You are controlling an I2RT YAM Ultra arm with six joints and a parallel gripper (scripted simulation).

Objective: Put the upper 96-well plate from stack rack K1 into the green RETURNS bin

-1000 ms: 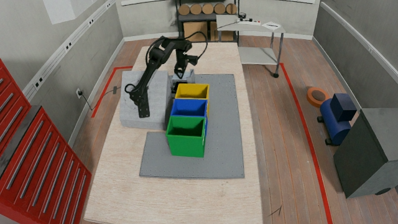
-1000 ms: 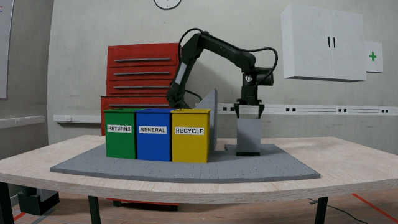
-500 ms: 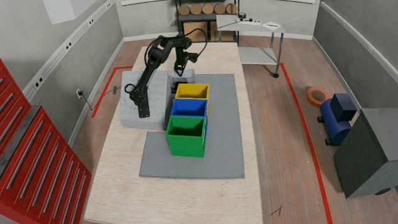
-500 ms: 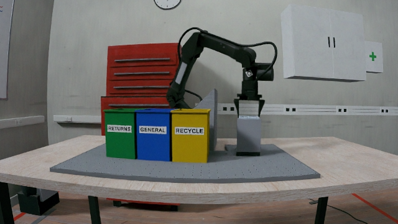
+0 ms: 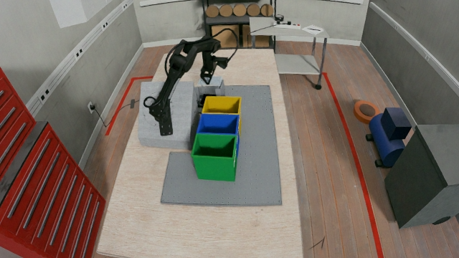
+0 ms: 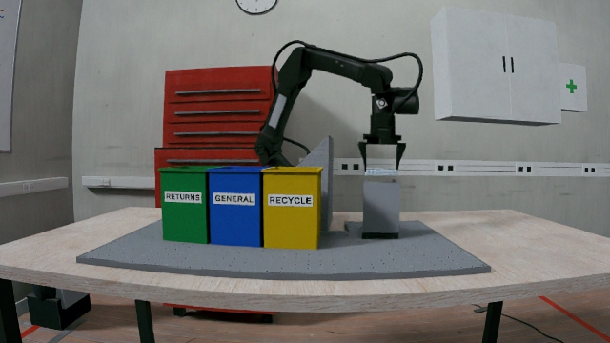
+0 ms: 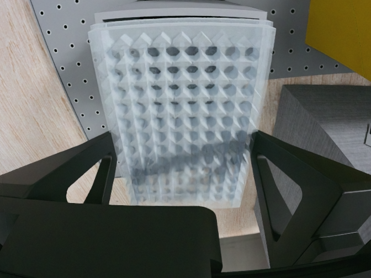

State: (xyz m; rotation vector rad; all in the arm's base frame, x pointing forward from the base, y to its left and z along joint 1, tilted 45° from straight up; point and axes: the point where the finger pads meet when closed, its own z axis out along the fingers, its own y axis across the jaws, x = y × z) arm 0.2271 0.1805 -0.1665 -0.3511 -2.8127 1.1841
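Right now my hand is 4 cm short of the green returns bin, 49 cm to the left of it and 9 cm above it. Also, from my hand: clear 96-well plate 1 cm below; yellow recycle bin 7 cm ahead, 23 cm to the right, 9 cm below; blue general bin 6 cm ahead, 36 cm to the right, 9 cm below.
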